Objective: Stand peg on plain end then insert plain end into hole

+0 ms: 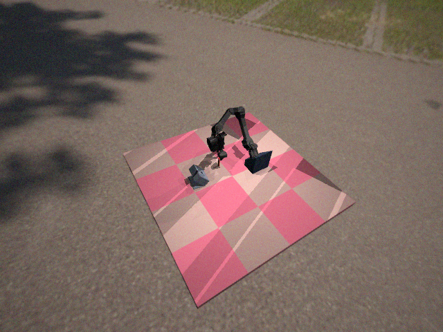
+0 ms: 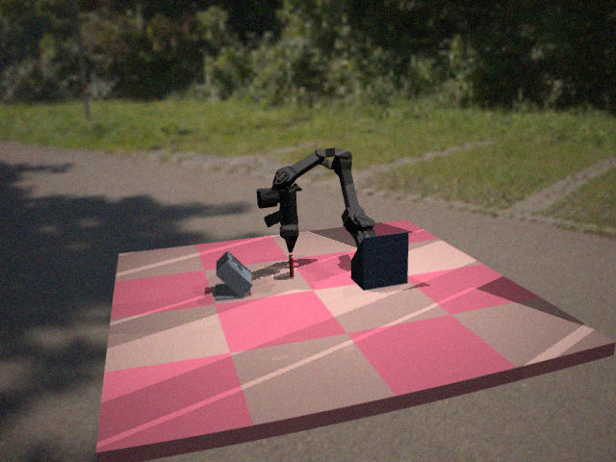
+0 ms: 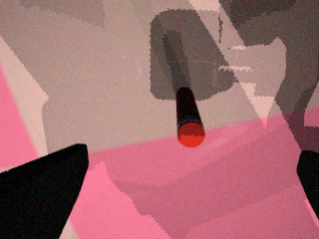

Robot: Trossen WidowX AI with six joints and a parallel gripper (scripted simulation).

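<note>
My gripper tip is now 50 mm above the peg. Round my gripper tip: sloped panel (210 mm ahead, 40 mm to the left, 40 mm below).
</note>
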